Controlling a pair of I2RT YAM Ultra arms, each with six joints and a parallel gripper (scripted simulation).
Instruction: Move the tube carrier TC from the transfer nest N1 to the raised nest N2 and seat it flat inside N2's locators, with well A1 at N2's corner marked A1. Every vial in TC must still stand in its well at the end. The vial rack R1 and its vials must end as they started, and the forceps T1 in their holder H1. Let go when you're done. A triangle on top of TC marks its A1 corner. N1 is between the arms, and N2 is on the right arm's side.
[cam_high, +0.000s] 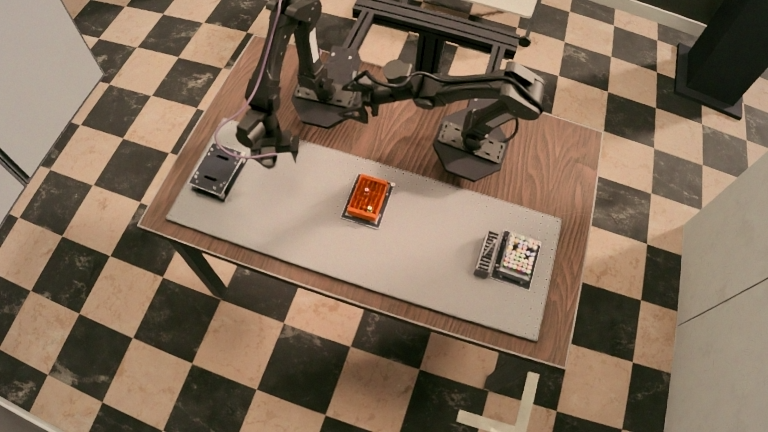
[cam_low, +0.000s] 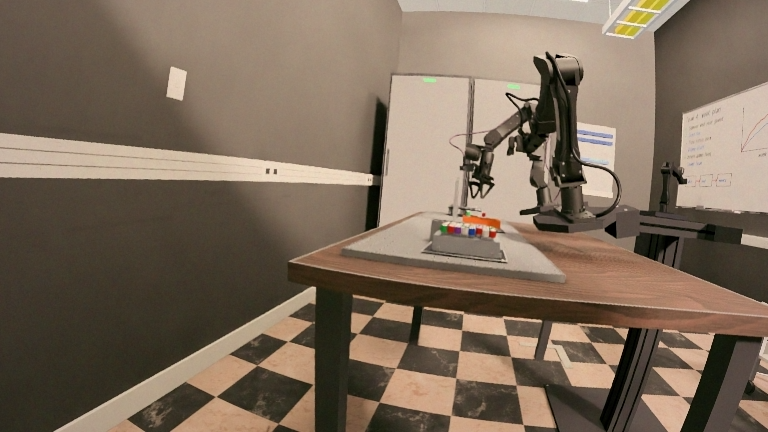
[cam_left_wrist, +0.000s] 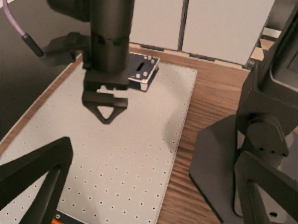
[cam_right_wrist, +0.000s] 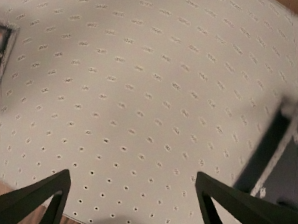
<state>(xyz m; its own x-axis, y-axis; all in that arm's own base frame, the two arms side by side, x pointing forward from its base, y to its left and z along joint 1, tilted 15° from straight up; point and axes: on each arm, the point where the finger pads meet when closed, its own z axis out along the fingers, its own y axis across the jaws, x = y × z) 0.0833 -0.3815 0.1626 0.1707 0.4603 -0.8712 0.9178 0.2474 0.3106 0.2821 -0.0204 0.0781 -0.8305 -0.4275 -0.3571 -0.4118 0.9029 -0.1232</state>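
My right hand is 270 mm to the right of the orange tube carrier TC, 80 mm above it and 30 mm past it. From my right hand the other things lie so: black raised nest N2: 200 mm to the right, 60 mm below, 60 mm ahead; black transfer nest N1: 270 mm to the left, 100 mm below, 30 mm behind; forceps holder H1: 650 mm to the left, 90 mm below, 10 mm ahead.
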